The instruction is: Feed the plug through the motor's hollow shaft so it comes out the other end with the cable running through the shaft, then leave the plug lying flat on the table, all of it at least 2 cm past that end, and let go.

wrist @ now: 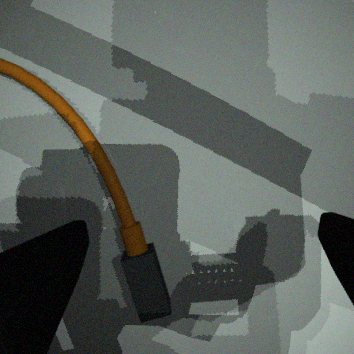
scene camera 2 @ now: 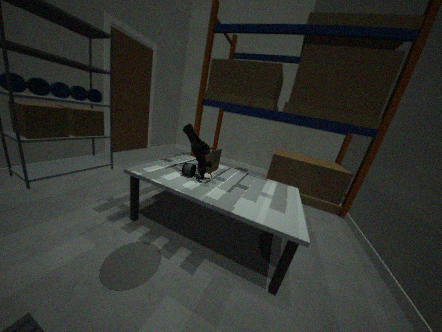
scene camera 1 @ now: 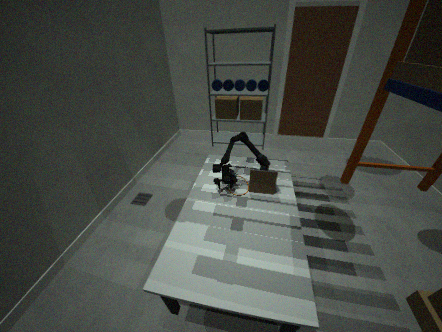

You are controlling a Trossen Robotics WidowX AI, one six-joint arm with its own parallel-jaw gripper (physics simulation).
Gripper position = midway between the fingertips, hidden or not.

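Dark plug [wrist: 142, 272]. My gripper [wrist: 203, 228]: open, holding nothing.
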